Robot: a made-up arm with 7 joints. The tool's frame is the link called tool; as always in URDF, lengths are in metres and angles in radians. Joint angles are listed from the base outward.
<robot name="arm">
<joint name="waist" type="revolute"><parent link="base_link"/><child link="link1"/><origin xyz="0.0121 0.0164 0.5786" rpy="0.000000 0.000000 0.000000"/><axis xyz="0 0 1"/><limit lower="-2.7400" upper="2.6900"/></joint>
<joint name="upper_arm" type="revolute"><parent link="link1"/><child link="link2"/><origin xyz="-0.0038 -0.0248 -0.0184" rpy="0.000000 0.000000 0.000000"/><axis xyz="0 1 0"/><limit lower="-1.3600" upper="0.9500"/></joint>
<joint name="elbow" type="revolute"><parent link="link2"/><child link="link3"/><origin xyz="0.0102 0.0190 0.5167" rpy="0.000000 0.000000 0.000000"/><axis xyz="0 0 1"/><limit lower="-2.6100" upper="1.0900"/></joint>
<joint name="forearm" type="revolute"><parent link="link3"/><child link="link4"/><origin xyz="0.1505 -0.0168 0.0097" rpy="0.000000 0.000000 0.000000"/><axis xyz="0 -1 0"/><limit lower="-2.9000" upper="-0.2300"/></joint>
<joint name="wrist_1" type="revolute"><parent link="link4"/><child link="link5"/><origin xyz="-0.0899 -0.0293 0.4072" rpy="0.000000 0.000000 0.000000"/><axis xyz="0 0 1"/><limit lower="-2.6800" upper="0.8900"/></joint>
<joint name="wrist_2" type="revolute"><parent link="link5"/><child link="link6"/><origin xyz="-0.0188 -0.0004 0.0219" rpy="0.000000 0.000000 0.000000"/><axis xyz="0 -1 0"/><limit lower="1.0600" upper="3.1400"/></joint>
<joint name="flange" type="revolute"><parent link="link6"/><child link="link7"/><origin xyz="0.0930 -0.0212 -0.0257" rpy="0.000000 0.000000 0.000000"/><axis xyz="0 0 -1"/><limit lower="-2.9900" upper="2.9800"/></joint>
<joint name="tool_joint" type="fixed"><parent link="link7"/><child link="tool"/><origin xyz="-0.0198 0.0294 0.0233" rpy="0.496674 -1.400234 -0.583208"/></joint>
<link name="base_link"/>
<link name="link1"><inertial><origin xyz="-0.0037 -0.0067 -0.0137"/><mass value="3.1"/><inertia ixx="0.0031" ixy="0" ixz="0" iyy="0.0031" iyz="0" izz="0.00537"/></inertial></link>
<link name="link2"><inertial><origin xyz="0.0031 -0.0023 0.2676"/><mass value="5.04"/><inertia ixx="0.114" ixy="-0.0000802" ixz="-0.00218" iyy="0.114" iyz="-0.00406" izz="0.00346"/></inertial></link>
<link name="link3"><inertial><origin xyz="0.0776 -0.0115 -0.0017"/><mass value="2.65"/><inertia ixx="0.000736" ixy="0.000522" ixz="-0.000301" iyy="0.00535" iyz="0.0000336" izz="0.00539"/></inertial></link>
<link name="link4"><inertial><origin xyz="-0.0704 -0.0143 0.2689"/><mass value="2"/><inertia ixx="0.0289" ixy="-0.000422" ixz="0.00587" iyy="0.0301" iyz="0.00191" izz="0.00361"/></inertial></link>
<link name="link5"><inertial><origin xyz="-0.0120 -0.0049 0.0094"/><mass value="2.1"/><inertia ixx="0.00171" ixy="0" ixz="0" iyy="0.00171" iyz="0" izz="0.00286"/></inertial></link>
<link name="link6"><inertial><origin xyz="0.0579 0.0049 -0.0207"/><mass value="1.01"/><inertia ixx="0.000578" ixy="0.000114" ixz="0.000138" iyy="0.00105" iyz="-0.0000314" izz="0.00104"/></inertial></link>
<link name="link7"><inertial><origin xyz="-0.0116 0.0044 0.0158"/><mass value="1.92"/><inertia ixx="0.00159" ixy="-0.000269" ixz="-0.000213" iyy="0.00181" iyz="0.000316" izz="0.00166"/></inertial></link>
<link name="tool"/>
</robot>
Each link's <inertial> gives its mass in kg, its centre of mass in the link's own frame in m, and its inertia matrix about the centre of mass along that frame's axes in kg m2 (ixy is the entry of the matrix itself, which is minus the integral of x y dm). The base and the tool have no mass. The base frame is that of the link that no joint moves.
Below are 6 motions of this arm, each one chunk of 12 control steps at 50 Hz.
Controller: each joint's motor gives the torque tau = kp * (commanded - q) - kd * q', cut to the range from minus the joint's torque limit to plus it. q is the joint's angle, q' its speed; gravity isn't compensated. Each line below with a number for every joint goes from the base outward.
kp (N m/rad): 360 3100 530 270 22 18 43
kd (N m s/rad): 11 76 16 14 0.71 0.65 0.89
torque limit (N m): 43 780 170 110 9.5 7.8 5.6
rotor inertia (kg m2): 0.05 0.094 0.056 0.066 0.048 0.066 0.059
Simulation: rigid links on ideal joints. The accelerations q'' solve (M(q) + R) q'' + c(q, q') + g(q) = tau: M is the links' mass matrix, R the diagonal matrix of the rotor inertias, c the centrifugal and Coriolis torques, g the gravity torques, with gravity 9.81 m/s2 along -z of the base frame. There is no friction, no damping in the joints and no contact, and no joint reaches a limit. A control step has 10 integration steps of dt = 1/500 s. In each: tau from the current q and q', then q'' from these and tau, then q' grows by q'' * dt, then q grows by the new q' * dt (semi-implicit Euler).
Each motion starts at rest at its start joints. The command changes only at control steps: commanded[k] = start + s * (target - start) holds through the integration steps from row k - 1 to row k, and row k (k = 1, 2, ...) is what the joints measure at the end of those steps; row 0 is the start. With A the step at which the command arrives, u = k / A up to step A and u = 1 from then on. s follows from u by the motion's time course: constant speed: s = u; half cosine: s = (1 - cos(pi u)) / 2; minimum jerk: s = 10 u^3 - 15 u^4 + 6 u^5; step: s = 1 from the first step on.
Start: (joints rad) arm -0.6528 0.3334 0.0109 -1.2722 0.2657 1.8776 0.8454
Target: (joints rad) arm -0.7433 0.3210 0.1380 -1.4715 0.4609 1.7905 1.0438
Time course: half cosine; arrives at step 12
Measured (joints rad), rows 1 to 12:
1: -0.6536 0.3341 0.0119 -1.2752 0.2660 1.8778 0.8456
2: -0.6561 0.3358 0.0155 -1.2836 0.2677 1.8776 0.8476
3: -0.6610 0.3378 0.0223 -1.2980 0.2725 1.8756 0.8537
4: -0.6682 0.3395 0.0324 -1.3181 0.2819 1.8705 0.8660
5: -0.6772 0.3408 0.0452 -1.3435 0.2971 1.8613 0.8854
6: -0.6877 0.3416 0.0599 -1.3730 0.3184 1.8472 0.9115
7: -0.6990 0.3423 0.0755 -1.4056 0.3455 1.8280 0.9425
8: -0.7104 0.3428 0.0909 -1.4399 0.3772 1.8038 0.9758
9: -0.7210 0.3435 0.1050 -1.4746 0.4114 1.7754 1.0080
10: -0.7302 0.3444 0.1169 -1.5084 0.4457 1.7438 1.0361
11: -0.7374 0.3457 0.1258 -1.5401 0.4775 1.7101 1.0573
12: -0.7420 0.3473 0.1311 -1.5683 0.5040 1.6760 1.0698

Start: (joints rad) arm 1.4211 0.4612 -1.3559 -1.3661 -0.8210 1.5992 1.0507
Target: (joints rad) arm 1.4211 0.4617 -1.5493 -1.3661 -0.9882 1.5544 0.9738
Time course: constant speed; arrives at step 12
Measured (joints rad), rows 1 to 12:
1: 1.4229 0.4634 -1.3594 -1.3704 -0.8223 1.5997 1.0498
2: 1.4262 0.4669 -1.3643 -1.3806 -0.8273 1.5994 1.0468
3: 1.4302 0.4704 -1.3691 -1.3948 -0.8370 1.5977 1.0416
4: 1.4345 0.4735 -1.3740 -1.4111 -0.8518 1.5945 1.0345
5: 1.4389 0.4762 -1.3795 -1.4279 -0.8709 1.5901 1.0263
6: 1.4432 0.4783 -1.3863 -1.4438 -0.8930 1.5849 1.0178
7: 1.4471 0.4799 -1.3947 -1.4580 -0.9166 1.5796 1.0096
8: 1.4504 0.4810 -1.4049 -1.4695 -0.9402 1.5748 1.0021
9: 1.4530 0.4816 -1.4171 -1.4781 -0.9625 1.5710 0.9955
10: 1.4547 0.4816 -1.4312 -1.4835 -0.9825 1.5685 0.9895
11: 1.4553 0.4812 -1.4473 -1.4858 -0.9999 1.5675 0.9839
12: 1.4548 0.4805 -1.4649 -1.4853 -1.0146 1.5677 0.9784

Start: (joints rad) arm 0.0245 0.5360 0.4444 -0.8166 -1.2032 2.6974 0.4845
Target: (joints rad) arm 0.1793 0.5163 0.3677 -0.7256 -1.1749 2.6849 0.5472
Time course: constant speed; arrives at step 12
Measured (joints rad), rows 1 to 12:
1: 0.0265 0.5373 0.4404 -0.8170 -1.2041 2.6999 0.4852
2: 0.0303 0.5399 0.4325 -0.8198 -1.2066 2.7050 0.4874
3: 0.0352 0.5429 0.4227 -0.8256 -1.2114 2.7100 0.4915
4: 0.0409 0.5459 0.4122 -0.8338 -1.2191 2.7127 0.4973
5: 0.0474 0.5487 0.4018 -0.8431 -1.2299 2.7115 0.5041
6: 0.0549 0.5509 0.3918 -0.8525 -1.2436 2.7057 0.5115
7: 0.0634 0.5525 0.3823 -0.8610 -1.2594 2.6954 0.5186
8: 0.0731 0.5534 0.3735 -0.8679 -1.2762 2.6812 0.5253
9: 0.0841 0.5537 0.3656 -0.8726 -1.2925 2.6643 0.5312
10: 0.0964 0.5532 0.3583 -0.8749 -1.3069 2.6461 0.5365
11: 0.1100 0.5521 0.3519 -0.8745 -1.3182 2.6281 0.5412
12: 0.1247 0.5505 0.3461 -0.8715 -1.3254 2.6117 0.5458

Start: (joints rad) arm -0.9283 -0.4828 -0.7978 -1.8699 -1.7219 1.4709 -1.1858
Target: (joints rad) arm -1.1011 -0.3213 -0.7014 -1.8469 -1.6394 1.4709 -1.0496
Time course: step
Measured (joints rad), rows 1 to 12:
1: -1.0002 -0.4334 -0.7808 -1.8630 -1.7149 1.4786 -1.1653
2: -1.1022 -0.3680 -0.7468 -1.8564 -1.6982 1.4826 -1.1207
3: -1.1470 -0.3301 -0.7318 -1.8568 -1.6765 1.4735 -1.0703
4: -1.1435 -0.3154 -0.7358 -1.8683 -1.6529 1.4552 -1.0280
5: -1.1285 -0.3122 -0.7394 -1.8894 -1.6308 1.4347 -1.0020
6: -1.1159 -0.3131 -0.7371 -1.9146 -1.6135 1.4169 -0.9937
7: -1.1065 -0.3145 -0.7314 -1.9389 -1.6029 1.4046 -1.0001
8: -1.0990 -0.3150 -0.7251 -1.9593 -1.5991 1.3990 -1.0157
9: -1.0922 -0.3146 -0.7195 -1.9750 -1.6015 1.4004 -1.0342
10: -1.0861 -0.3137 -0.7147 -1.9859 -1.6086 1.4083 -1.0505
11: -1.0808 -0.3128 -0.7106 -1.9925 -1.6187 1.4218 -1.0612
12: -1.0765 -0.3122 -0.7071 -1.9954 -1.6303 1.4393 -1.0653

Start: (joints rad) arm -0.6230 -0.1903 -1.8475 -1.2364 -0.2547 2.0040 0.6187
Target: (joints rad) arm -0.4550 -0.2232 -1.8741 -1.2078 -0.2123 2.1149 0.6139
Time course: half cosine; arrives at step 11
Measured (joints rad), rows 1 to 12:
1: -0.6224 -0.1909 -1.8481 -1.2395 -0.2549 2.0044 0.6184
2: -0.6189 -0.1931 -1.8510 -1.2463 -0.2549 2.0044 0.6176
3: -0.6116 -0.1970 -1.8563 -1.2551 -0.2536 2.0028 0.6165
4: -0.6006 -0.2025 -1.8635 -1.2646 -0.2502 1.9991 0.6152
5: -0.5865 -0.2090 -1.8721 -1.2743 -0.2440 1.9934 0.6139
6: -0.5701 -0.2161 -1.8813 -1.2838 -0.2348 1.9862 0.6127
7: -0.5526 -0.2231 -1.8905 -1.2927 -0.2228 1.9782 0.6117
8: -0.5347 -0.2295 -1.8987 -1.3011 -0.2090 1.9699 0.6108
9: -0.5177 -0.2349 -1.9052 -1.3090 -0.1945 1.9622 0.6103
10: -0.5024 -0.2389 -1.9093 -1.3166 -0.1809 1.9552 0.6100
11: -0.4896 -0.2411 -1.9107 -1.3239 -0.1696 1.9490 0.6099
12: -0.4796 -0.2415 -1.9095 -1.3306 -0.1619 1.9436 0.6102

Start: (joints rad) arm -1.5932 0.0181 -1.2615 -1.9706 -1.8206 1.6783 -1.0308
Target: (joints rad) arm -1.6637 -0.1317 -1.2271 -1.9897 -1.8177 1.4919 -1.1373
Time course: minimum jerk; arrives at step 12
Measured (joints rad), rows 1 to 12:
1: -1.5935 0.0183 -1.2612 -1.9747 -1.8206 1.6782 -1.0309
2: -1.5939 0.0173 -1.2600 -1.9854 -1.8212 1.6780 -1.0315
3: -1.5938 0.0128 -1.2565 -2.0015 -1.8234 1.6771 -1.0337
4: -1.5933 0.0029 -1.2503 -2.0215 -1.8277 1.6753 -1.0387
5: -1.5924 -0.0125 -1.2418 -2.0434 -1.8343 1.6725 -1.0479
6: -1.5919 -0.0325 -1.2318 -2.0653 -1.8431 1.6688 -1.0615
7: -1.5924 -0.0549 -1.2220 -2.0854 -1.8531 1.6642 -1.0789
8: -1.5948 -0.0774 -1.2136 -2.1020 -1.8636 1.6588 -1.0987
9: -1.5996 -0.0973 -1.2080 -2.1141 -1.8731 1.6523 -1.1184
10: -1.6070 -0.1129 -1.2061 -2.1214 -1.8804 1.6445 -1.1354
11: -1.6167 -0.1229 -1.2083 -2.1238 -1.8845 1.6349 -1.1474
12: -1.6283 -0.1278 -1.2140 -2.1224 -1.8846 1.6226 -1.1534

